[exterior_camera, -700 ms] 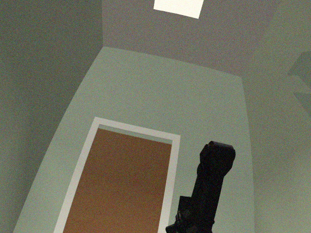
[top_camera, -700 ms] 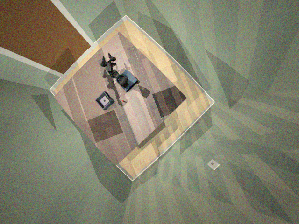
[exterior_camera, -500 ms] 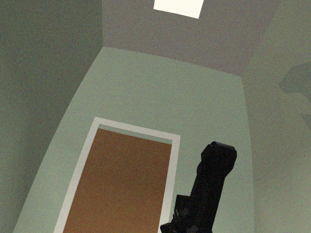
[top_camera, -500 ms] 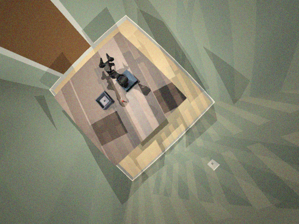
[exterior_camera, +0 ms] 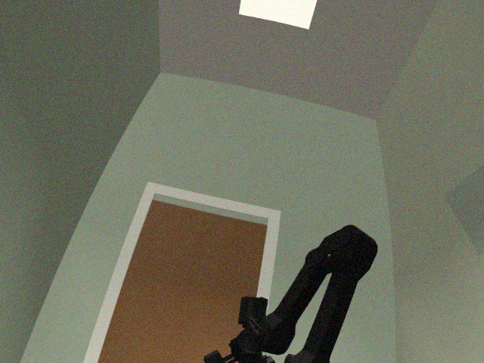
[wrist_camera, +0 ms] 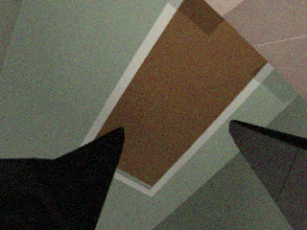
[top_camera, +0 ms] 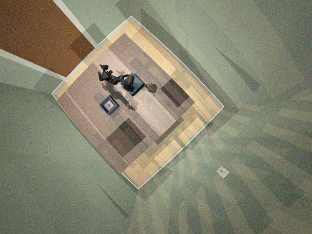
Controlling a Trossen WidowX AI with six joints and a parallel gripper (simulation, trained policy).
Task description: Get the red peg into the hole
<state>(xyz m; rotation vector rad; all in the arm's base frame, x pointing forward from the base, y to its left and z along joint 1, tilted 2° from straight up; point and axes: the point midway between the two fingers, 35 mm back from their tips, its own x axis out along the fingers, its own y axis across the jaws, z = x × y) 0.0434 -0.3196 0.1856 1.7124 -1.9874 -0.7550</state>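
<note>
Now: the red peg 14 cm ahead of my gripper tip, 45 cm to the left of it and 20 cm below it. Also, from my gripper tip: pale plate 28 cm ahead, 26 cm to the left, 20 cm below; then blue-grey box 28 cm ahead, 26 cm to the left, 22 cm below.
</note>
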